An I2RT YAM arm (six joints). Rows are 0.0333 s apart.
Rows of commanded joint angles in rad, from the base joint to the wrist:
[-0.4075, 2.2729, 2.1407, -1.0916, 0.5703, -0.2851]
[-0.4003, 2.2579, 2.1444, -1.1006, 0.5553, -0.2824]
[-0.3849, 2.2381, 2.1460, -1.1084, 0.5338, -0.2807]
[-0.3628, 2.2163, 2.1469, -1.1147, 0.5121, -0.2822]
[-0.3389, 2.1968, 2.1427, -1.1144, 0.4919, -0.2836]
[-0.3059, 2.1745, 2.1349, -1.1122, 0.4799, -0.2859]
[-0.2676, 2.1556, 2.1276, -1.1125, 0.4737, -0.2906]
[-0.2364, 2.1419, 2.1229, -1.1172, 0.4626, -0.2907]
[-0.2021, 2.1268, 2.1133, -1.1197, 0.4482, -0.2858]
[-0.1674, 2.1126, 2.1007, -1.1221, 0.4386, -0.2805]
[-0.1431, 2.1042, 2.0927, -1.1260, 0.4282, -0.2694]
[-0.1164, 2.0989, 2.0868, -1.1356, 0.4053, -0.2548]
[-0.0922, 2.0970, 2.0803, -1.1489, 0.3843, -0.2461]
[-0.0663, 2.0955, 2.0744, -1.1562, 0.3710, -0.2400]
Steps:
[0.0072, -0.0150, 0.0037, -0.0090, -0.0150, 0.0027]
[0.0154, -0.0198, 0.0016, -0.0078, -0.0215, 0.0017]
[0.0221, -0.0218, 0.0009, -0.0063, -0.0217, -0.0015]
[0.0239, -0.0195, -0.0042, 0.0003, -0.0202, -0.0014]
[0.0330, -0.0223, -0.0078, 0.0022, -0.0120, -0.0023]
[0.0383, -0.0189, -0.0073, -0.0003, -0.0062, -0.0047]
[0.0312, -0.0137, -0.0047, -0.0047, -0.0111, -0.0001]
[0.0343, -0.0151, -0.0096, -0.0025, -0.0144, 0.0049]
[0.0347, -0.0142, -0.0126, -0.0024, -0.0096, 0.0053]
[0.0243, -0.0084, -0.0080, -0.0039, -0.0104, 0.0111]
[0.0267, -0.0053, -0.0059, -0.0096, -0.0229, 0.0146]
[0.0242, -0.0019, -0.0065, -0.0133, -0.0210, 0.0087]
[0.0259, -0.0015, -0.0059, -0.0073, -0.0133, 0.0061]

